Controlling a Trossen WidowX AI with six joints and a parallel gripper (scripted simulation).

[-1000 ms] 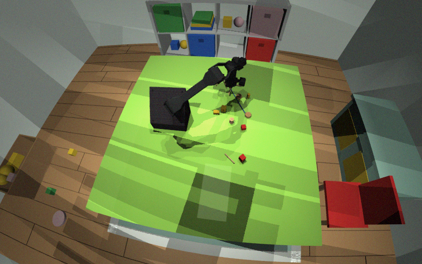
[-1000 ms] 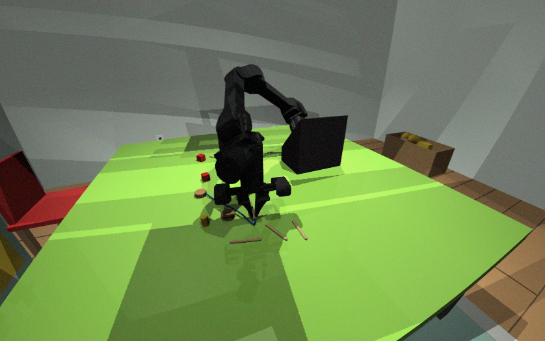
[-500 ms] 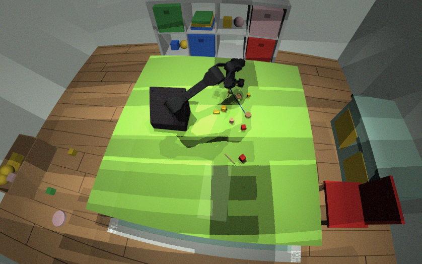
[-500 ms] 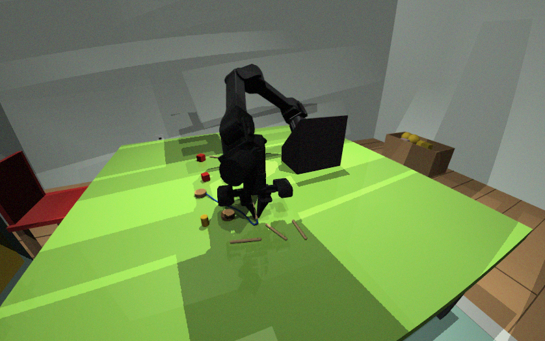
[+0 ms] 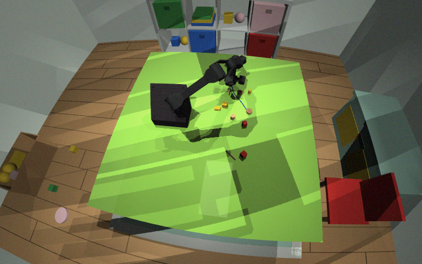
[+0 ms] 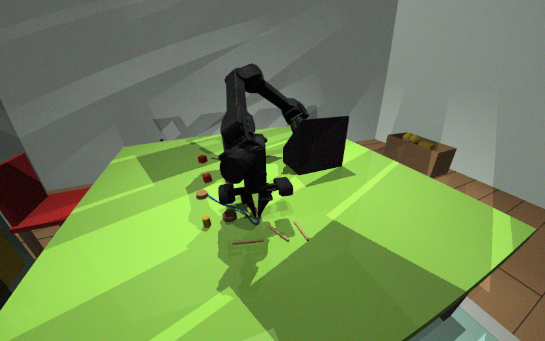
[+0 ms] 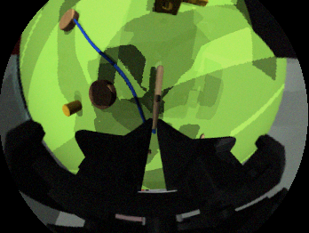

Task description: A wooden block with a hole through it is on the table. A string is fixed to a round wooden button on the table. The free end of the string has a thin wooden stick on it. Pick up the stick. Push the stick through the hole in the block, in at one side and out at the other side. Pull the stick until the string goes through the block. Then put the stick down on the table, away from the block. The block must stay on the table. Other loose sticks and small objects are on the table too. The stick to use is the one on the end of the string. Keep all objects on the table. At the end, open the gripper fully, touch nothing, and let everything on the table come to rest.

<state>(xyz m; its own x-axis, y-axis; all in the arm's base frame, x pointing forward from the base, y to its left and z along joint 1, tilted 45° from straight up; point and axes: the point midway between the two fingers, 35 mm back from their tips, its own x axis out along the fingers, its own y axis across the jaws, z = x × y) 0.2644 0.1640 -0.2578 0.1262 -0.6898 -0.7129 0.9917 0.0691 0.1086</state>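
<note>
Right now the brown cylinder is 60 mm ahead of my gripper tip and 250 mm to the right of it. Round my gripper tip: yellow cylinder (140 mm ahead, 10 mm to the right); then round wooden button (160 mm ahead, 170 mm to the right, 10 mm below); then thin wooden stick (10 mm to the right).
</note>
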